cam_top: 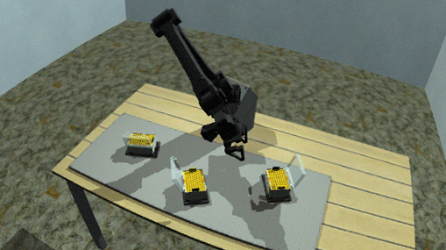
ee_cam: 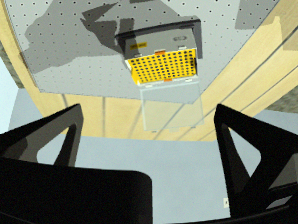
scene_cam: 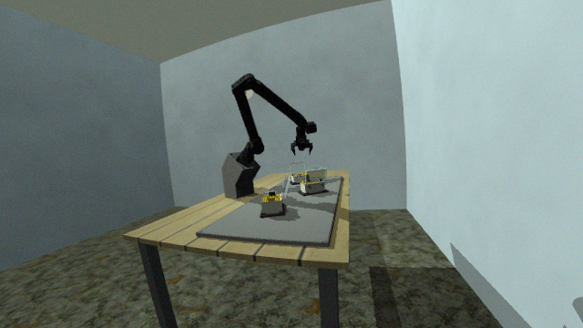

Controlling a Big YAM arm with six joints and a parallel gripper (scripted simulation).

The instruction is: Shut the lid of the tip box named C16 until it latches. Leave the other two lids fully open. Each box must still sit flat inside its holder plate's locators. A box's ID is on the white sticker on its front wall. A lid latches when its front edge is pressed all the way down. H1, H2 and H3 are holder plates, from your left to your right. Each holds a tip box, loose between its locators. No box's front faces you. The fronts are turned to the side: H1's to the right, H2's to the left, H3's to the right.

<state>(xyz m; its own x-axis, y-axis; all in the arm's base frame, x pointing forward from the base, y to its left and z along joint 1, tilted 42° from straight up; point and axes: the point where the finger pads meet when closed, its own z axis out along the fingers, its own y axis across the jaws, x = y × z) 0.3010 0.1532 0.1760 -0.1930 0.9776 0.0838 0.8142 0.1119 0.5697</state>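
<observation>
My hand is 40 mm short of the tip box lid, 250 mm to the left of it and 120 mm above it.
</observation>
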